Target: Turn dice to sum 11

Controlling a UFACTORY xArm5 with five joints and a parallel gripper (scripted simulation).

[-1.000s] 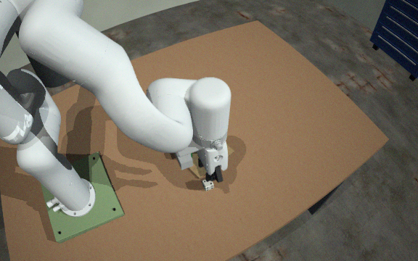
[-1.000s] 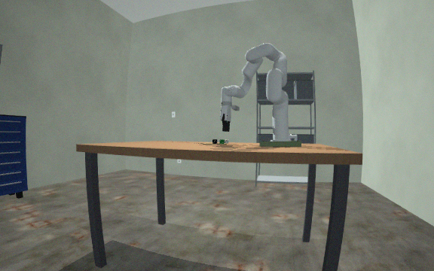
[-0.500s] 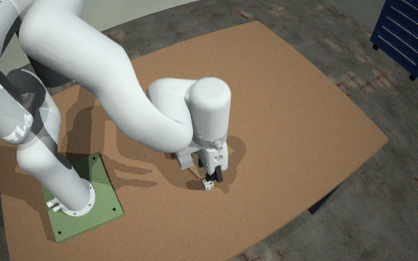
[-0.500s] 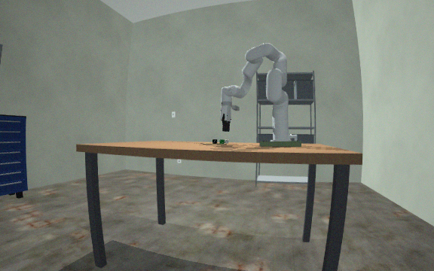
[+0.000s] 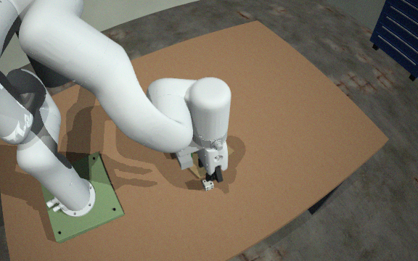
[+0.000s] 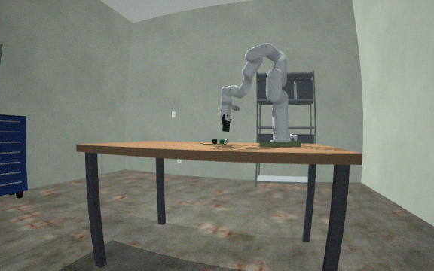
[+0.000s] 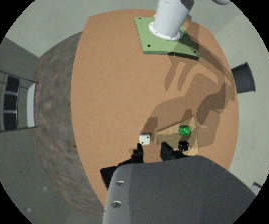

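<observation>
My gripper is now 90 mm above the white die. From my hand the other things lie so: tan mat (60 mm ahead, 110 mm to the left, 100 mm below); green die (10 mm ahead, 120 mm to the left, 90 mm below); black die (60 mm ahead, 110 mm to the left, 90 mm below).
</observation>
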